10 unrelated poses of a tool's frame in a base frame.
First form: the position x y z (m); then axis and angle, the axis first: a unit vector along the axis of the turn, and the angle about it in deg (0 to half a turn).
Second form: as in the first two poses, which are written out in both.
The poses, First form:
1: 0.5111, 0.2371, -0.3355, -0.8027, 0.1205, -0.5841, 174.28
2: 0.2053, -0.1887, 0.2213, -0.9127, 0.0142, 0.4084, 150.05
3: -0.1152, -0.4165, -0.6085, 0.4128, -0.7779, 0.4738, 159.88
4: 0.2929, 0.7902, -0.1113, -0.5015, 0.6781, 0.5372, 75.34
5: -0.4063, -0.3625, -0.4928, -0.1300, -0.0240, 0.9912, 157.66
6: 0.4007, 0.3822, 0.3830, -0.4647, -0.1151, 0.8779, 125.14
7: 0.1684, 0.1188, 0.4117, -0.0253, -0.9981, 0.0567, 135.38
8: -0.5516, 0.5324, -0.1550, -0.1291, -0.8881, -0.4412, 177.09
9: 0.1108, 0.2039, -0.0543, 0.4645, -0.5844, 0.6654, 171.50
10: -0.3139, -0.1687, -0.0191, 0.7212, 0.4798, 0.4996, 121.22
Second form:
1: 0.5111, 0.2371, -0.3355, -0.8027, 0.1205, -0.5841, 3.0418
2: 0.2053, -0.1887, 0.2213, -0.9127, 0.0142, 0.4084, 2.6189
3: -0.1152, -0.4165, -0.6085, 0.4128, -0.7779, 0.4738, 2.7904
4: 0.2929, 0.7902, -0.1113, -0.5015, 0.6781, 0.5372, 1.3149
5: -0.4063, -0.3625, -0.4928, -0.1300, -0.0240, 0.9912, 2.7517
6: 0.4007, 0.3822, 0.3830, -0.4647, -0.1151, 0.8779, 2.1841
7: 0.1684, 0.1188, 0.4117, -0.0253, -0.9981, 0.0567, 2.3628
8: -0.5516, 0.5324, -0.1550, -0.1291, -0.8881, -0.4412, 3.0908
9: 0.1108, 0.2039, -0.0543, 0.4645, -0.5844, 0.6654, 2.9932
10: -0.3139, -0.1687, -0.0191, 0.7212, 0.4798, 0.4996, 2.1157
